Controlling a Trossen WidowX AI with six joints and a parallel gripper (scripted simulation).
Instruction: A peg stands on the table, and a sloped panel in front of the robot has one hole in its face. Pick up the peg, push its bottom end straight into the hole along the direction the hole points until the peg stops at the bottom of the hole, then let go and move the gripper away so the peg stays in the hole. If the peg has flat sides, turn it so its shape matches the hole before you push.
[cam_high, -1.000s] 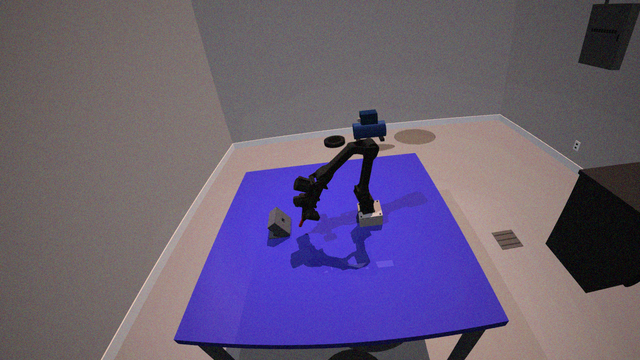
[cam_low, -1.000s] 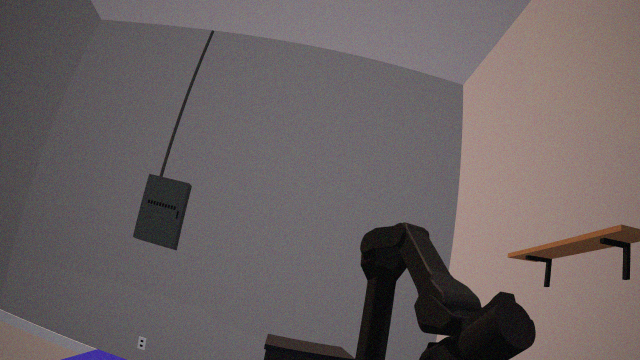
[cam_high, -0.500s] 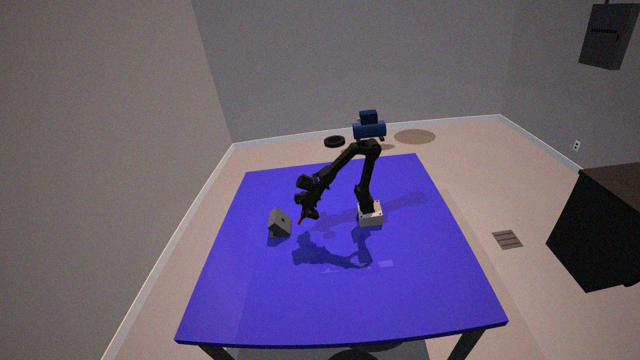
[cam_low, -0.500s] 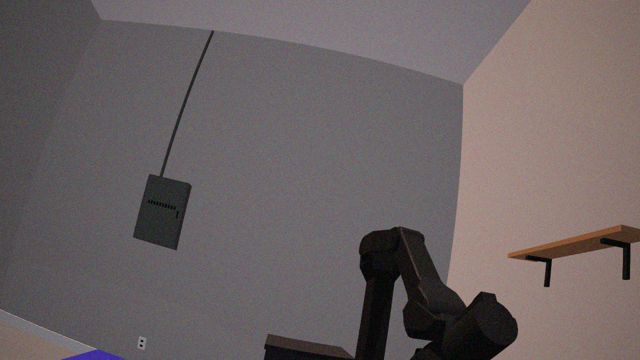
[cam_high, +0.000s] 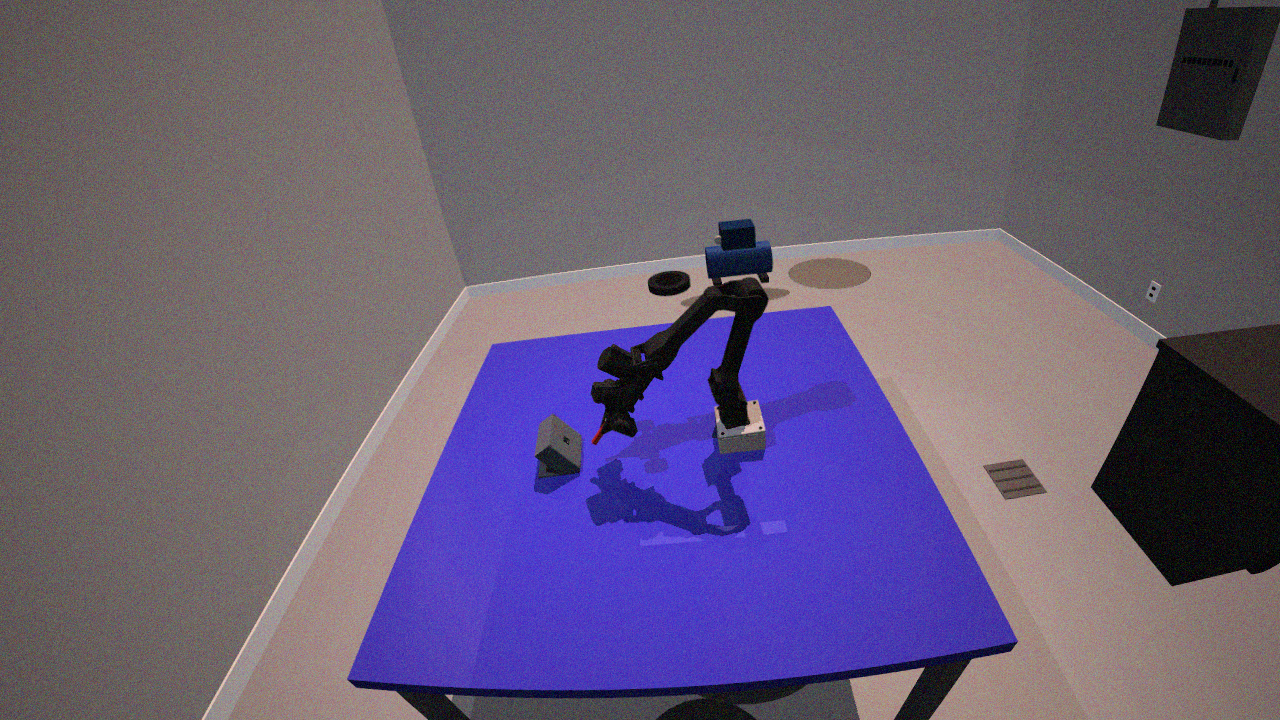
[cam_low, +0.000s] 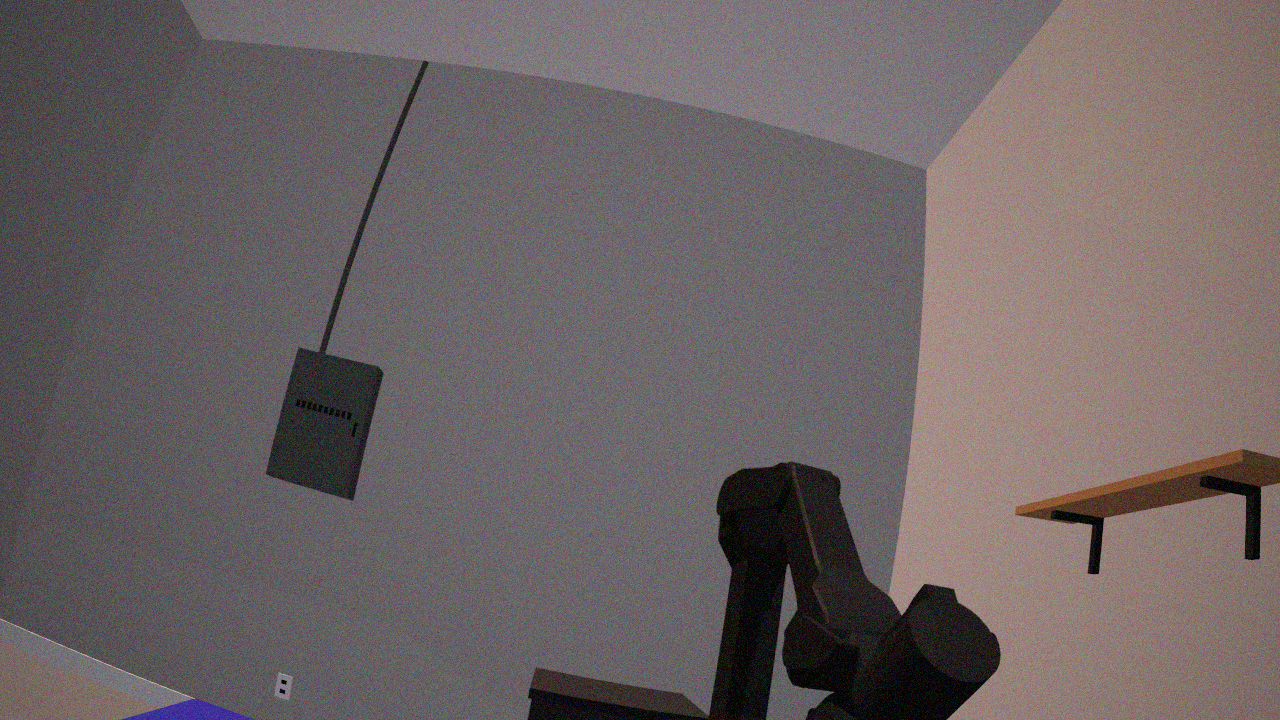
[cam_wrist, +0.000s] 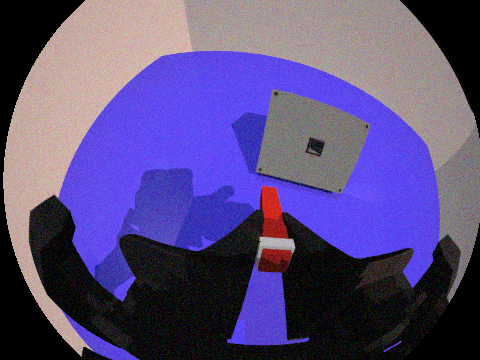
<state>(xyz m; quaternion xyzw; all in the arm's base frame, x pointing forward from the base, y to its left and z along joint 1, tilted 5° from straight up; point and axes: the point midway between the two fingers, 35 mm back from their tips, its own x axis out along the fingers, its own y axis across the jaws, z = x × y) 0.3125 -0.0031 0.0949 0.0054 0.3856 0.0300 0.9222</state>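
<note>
My gripper tip is 120 mm short of the grey sloped panel, 60 mm above it and 50 mm to the left of it. Round my gripper tip: red peg: 10 mm behind, 10 mm above.
</note>
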